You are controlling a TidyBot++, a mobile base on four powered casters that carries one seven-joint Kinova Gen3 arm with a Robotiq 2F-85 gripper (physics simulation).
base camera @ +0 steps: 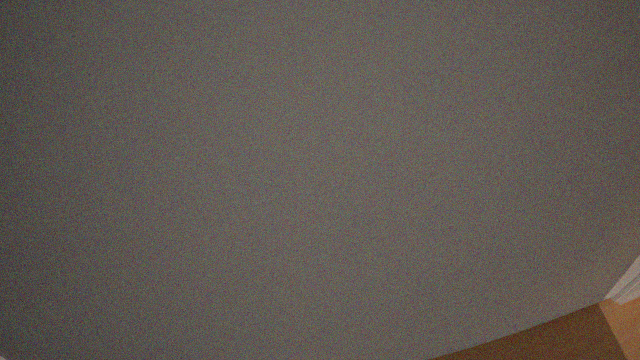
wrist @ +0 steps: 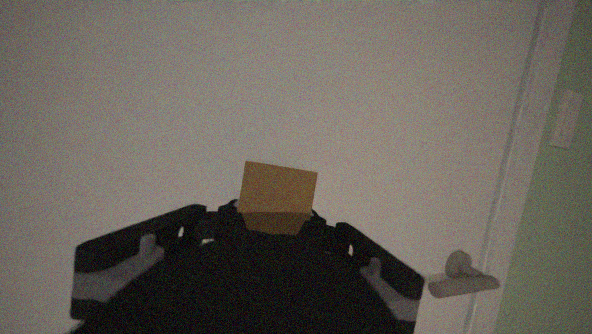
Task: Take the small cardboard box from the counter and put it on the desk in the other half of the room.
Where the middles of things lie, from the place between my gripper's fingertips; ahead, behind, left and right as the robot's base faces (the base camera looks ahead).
Labels:
My gripper is now 20 mm past the small cardboard box (wrist: 274, 199).

